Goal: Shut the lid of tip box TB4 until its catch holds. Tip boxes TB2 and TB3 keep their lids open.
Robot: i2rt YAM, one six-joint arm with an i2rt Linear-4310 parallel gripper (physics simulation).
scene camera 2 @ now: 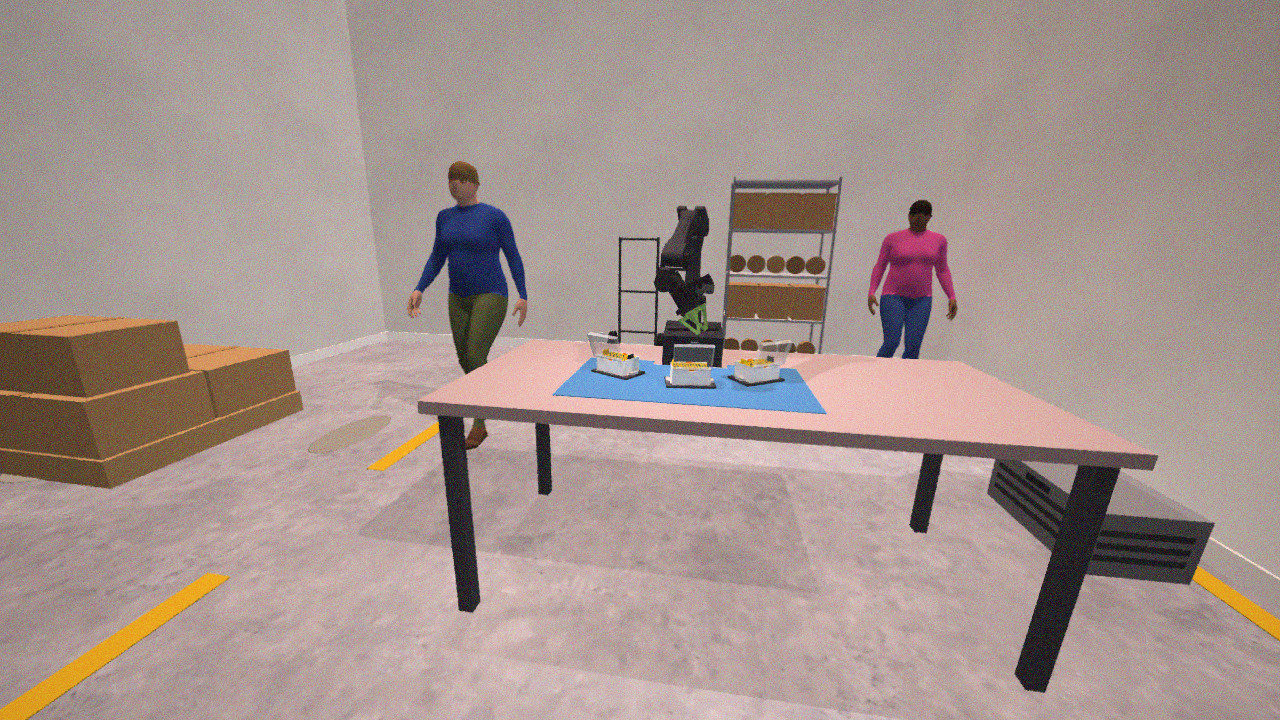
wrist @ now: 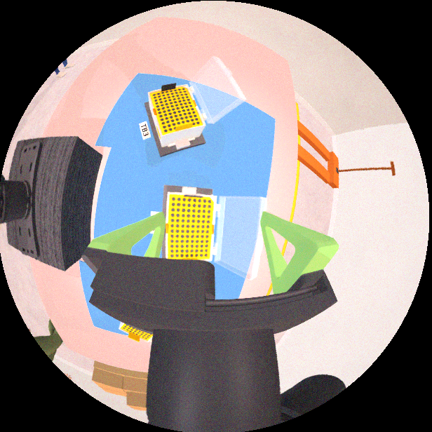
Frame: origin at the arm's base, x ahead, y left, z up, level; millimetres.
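Where they show: gripper, fingertip midpoint: [scene camera 2: 702,332].
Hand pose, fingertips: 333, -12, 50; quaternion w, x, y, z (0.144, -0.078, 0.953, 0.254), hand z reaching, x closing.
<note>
After its pixels a point has its place, as x, y, z.
Three white tip boxes with yellow racks stand in the scene view: left box [scene camera 2: 617,365] @[274, -280, -78], middle box [scene camera 2: 691,375] @[373, -45, -80] and right box [scene camera 2: 756,372] @[333, 169, -78]. Their clear lids stand open; labels are too small to read. In the wrist view, TB3 [wrist: 176,111] is at the top, its clear lid [wrist: 218,92] open to the right. Below it is another box [wrist: 190,225], its clear lid [wrist: 240,232] open; its label is mostly hidden behind the left finger. A third box [wrist: 135,331] shows partly at the lower left. My gripper [scene camera 2: 695,318] @[333, -12, 50] [wrist: 212,216] is open and empty, above table height.
The boxes stand on a blue mat [scene camera 2: 595,390] @[415, -341, -119] [wrist: 127,182] on a pink table [scene camera 2: 904,385] @[311, 673, -122] [wrist: 175,37]. A dark block [scene camera 2: 666,347] @[100, -106, -55] [wrist: 77,200] is at the table's back edge. A person in blue [scene camera 2: 472,246] and a person in pink [scene camera 2: 913,259] stand behind the table.
</note>
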